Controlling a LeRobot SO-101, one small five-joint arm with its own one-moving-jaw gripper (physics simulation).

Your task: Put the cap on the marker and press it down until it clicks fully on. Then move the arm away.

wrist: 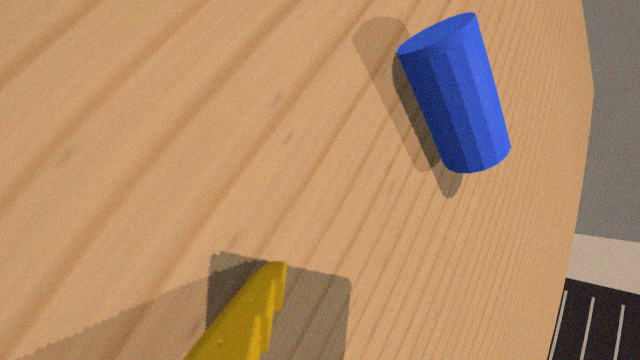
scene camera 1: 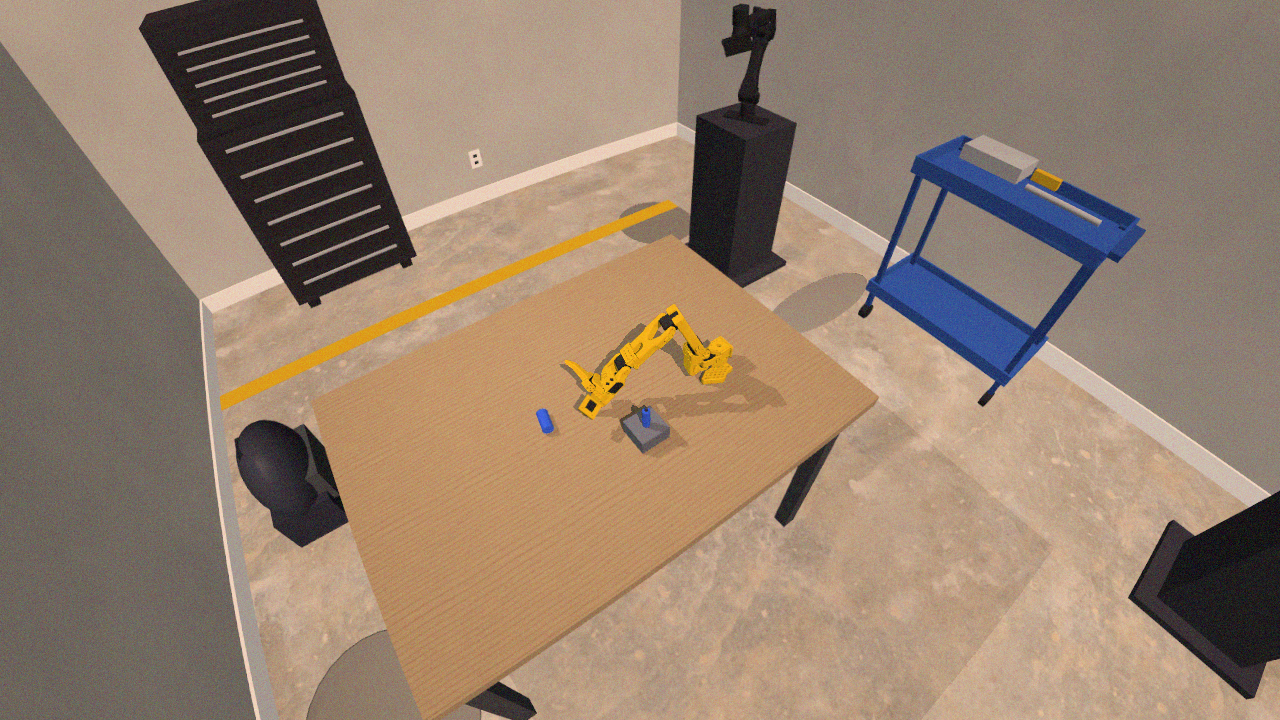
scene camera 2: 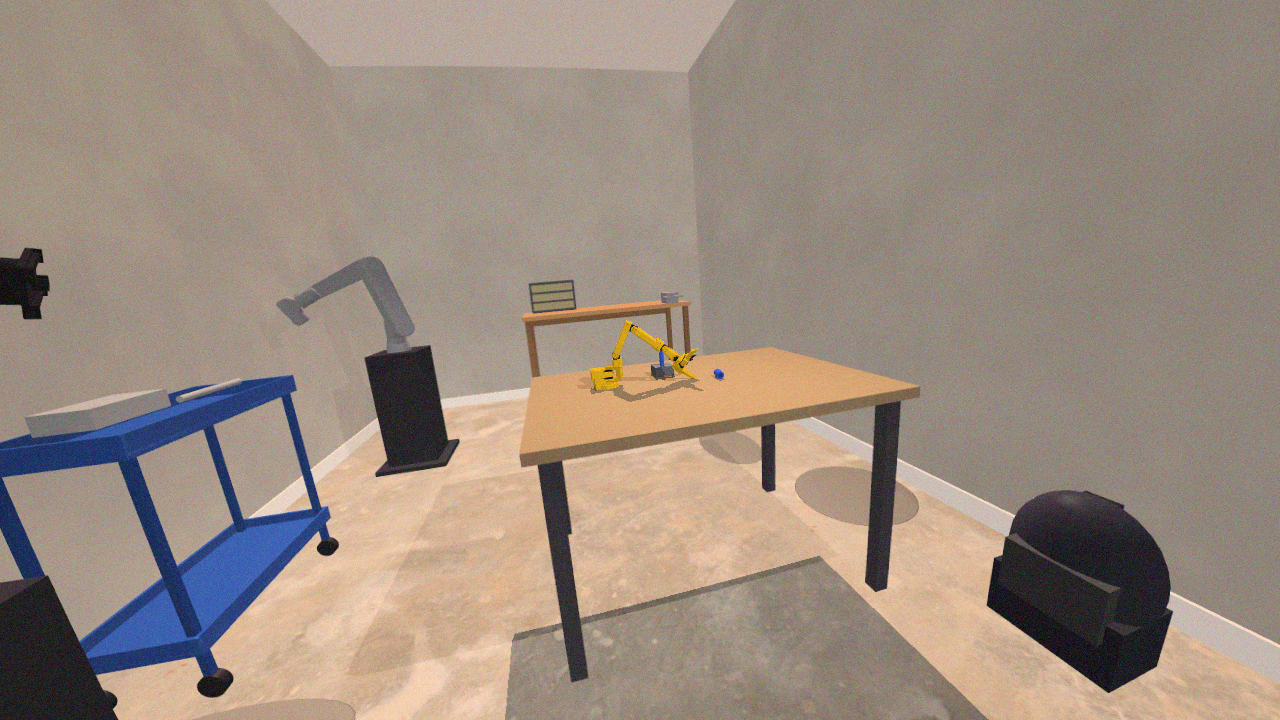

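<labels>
A blue cap (wrist: pixel 447 66) is here, 10 cm from the lens.
</labels>
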